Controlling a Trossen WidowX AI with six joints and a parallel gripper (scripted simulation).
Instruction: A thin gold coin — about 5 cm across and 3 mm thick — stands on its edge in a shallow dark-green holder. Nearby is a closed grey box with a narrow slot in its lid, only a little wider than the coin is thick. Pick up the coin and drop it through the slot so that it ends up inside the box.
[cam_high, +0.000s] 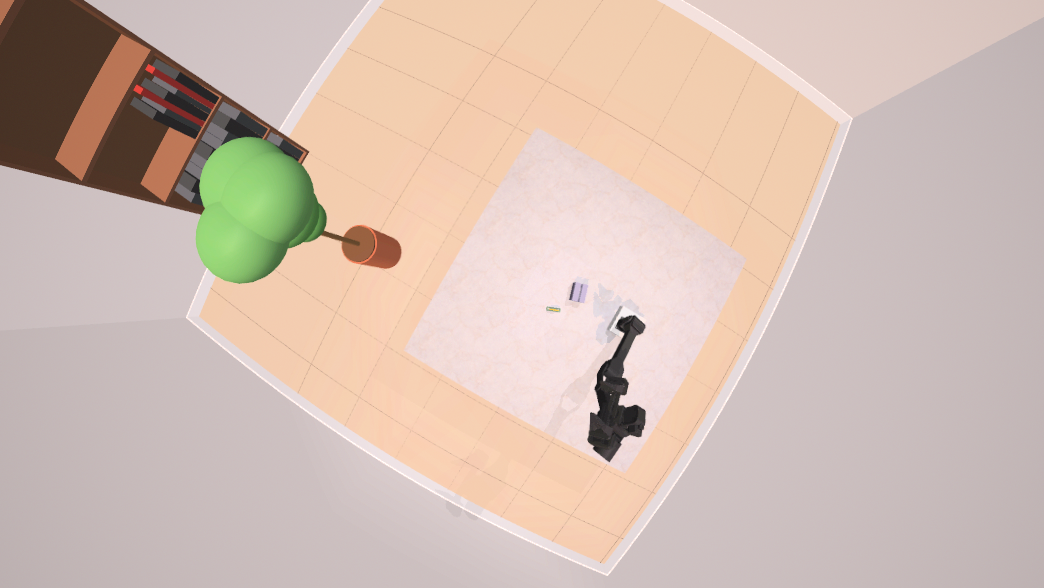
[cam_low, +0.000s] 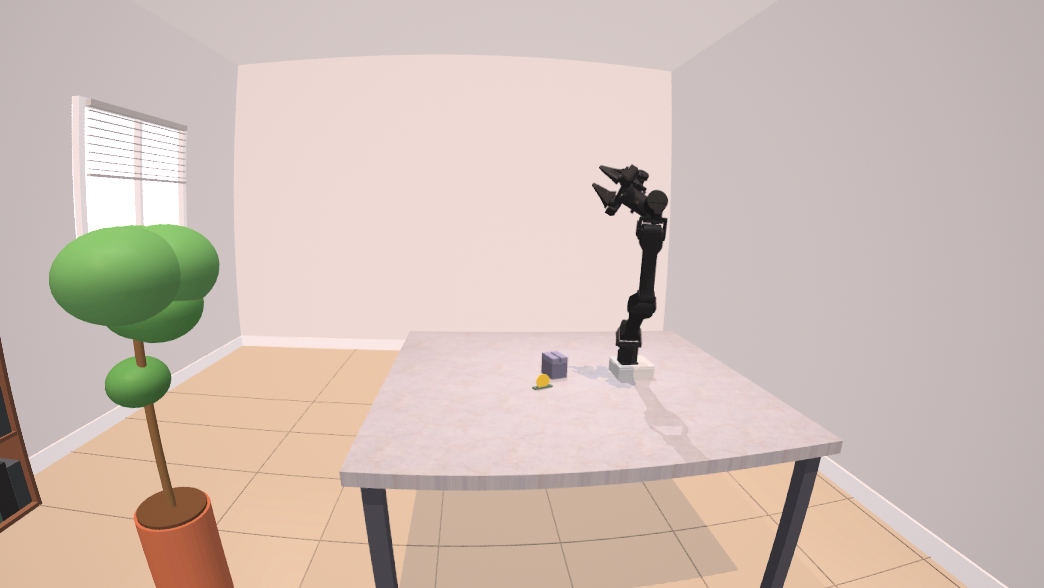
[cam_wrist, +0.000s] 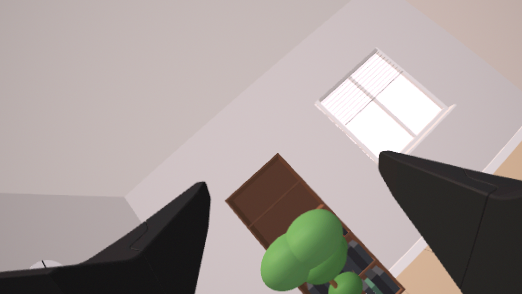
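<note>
Now: the gold coin 11 cm ahead of my gripper tip, 13 cm to the right of it and 65 cm below it.
</note>
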